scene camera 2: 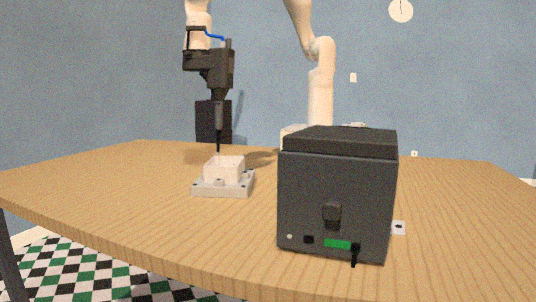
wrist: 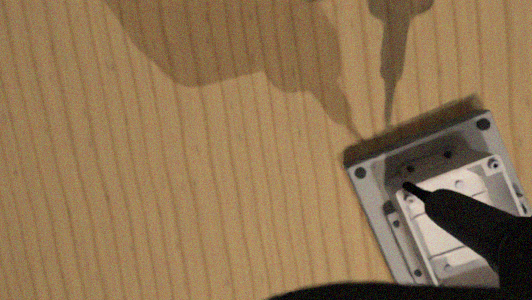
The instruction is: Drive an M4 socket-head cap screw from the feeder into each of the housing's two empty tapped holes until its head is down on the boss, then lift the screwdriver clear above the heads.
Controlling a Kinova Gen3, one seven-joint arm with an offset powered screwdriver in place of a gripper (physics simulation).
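Note:
The black screwdriver points down over one inner corner of the pale open-top housing. In the wrist view its dark tip appears beside that corner's boss, slightly offset. In the scene view the tip is just above the housing's rim. I cannot make out whether a screw is on the bit; a faint light mark beneath it is too blurred to name. Another corner boss shows a ring with a dark centre, screw or hole unclear. The nearer corners are hidden. The feeder is a dark box at the table's front.
The housing sits on a grey fixture plate with dark holes and side clamps. A small white tab shows right of the feeder. A tall black box stands behind the screwdriver. The arm's base column is behind the feeder.

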